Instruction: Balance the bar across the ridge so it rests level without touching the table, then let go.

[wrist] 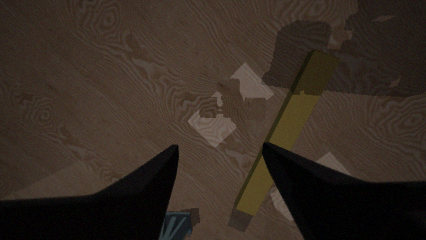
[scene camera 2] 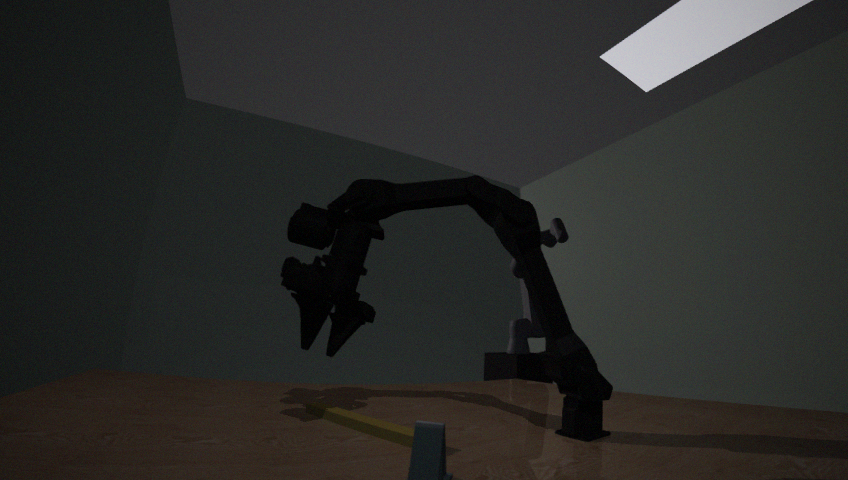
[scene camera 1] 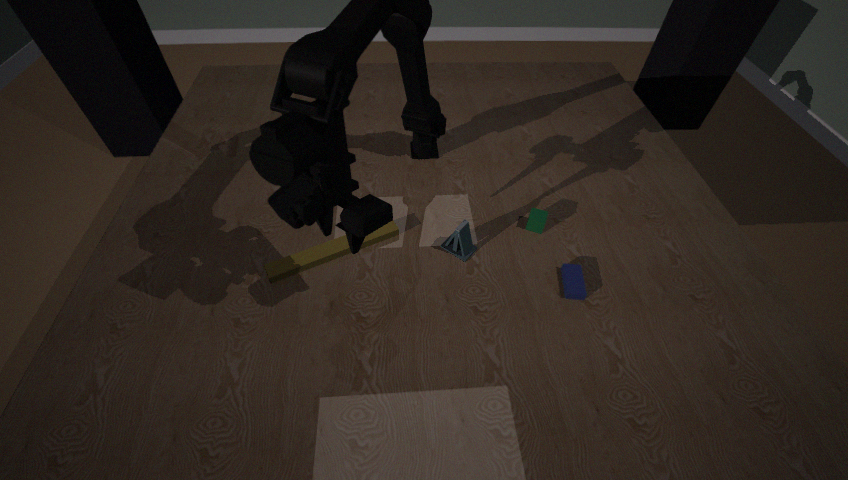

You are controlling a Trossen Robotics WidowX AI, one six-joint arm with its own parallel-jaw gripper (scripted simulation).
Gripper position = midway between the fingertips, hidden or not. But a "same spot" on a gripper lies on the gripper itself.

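Scene:
In the wrist view I see my gripper, while a blue block is out of frame in the wrist view. My gripper shows in scene camera 2 [317,353] too, and the blue block is out of frame in scene camera 2. The blue block does show in scene camera 1 [572,278], and so does my gripper. On my gripper, [wrist: 314,194] and [scene camera 1: 321,205] are the same spot.

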